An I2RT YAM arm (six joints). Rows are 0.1 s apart.
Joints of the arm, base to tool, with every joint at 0 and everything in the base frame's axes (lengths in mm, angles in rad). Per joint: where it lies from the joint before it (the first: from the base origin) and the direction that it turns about. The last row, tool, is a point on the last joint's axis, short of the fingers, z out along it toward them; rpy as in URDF.
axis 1: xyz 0 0 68 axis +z
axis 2: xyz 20 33.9 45.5 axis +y
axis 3: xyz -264 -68.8 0 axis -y
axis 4: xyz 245 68.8 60 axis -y
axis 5: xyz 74 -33.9 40.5 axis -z
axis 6: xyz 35.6 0 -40.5 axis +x
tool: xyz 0 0 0 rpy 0 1.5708 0
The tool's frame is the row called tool.
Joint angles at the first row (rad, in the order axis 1, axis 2, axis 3, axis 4, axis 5, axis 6):
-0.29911, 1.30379, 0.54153, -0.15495, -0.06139, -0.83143
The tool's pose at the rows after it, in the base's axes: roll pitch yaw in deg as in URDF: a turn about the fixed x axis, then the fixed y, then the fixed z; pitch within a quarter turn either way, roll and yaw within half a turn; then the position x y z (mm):
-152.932 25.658 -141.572 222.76 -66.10 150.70
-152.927 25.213 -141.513 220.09 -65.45 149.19
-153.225 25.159 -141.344 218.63 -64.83 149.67
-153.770 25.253 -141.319 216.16 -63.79 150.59
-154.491 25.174 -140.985 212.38 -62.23 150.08
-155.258 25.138 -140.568 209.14 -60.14 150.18
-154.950 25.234 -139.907 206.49 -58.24 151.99
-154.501 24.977 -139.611 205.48 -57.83 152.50
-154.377 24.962 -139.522 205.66 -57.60 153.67
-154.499 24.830 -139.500 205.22 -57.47 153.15
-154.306 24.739 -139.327 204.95 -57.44 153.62
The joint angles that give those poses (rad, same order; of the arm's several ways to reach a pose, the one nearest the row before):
-0.29762, 1.30542, 0.52620, -0.15494, -0.05985, -0.83907
-0.29761, 1.29779, 0.51548, -0.15645, -0.05524, -0.84369
-0.29760, 1.29008, 0.51389, -0.16716, -0.05980, -0.84675
-0.29761, 1.27636, 0.51088, -0.18406, -0.06746, -0.84677
-0.29760, 1.26096, 0.50166, -0.20088, -0.07819, -0.85289
-0.29454, 1.24563, 0.49548, -0.22084, -0.08895, -0.85751
-0.28990, 1.22420, 0.48937, -0.23159, -0.09050, -0.86206
-0.28840, 1.21644, 0.48628, -0.23318, -0.08442, -0.86671
-0.28687, 1.21344, 0.48936, -0.23776, -0.08285, -0.86671
-0.28687, 1.21337, 0.48783, -0.23930, -0.08286, -0.86827
-0.28683, 1.21033, 0.48777, -0.24083, -0.08129, -0.87128

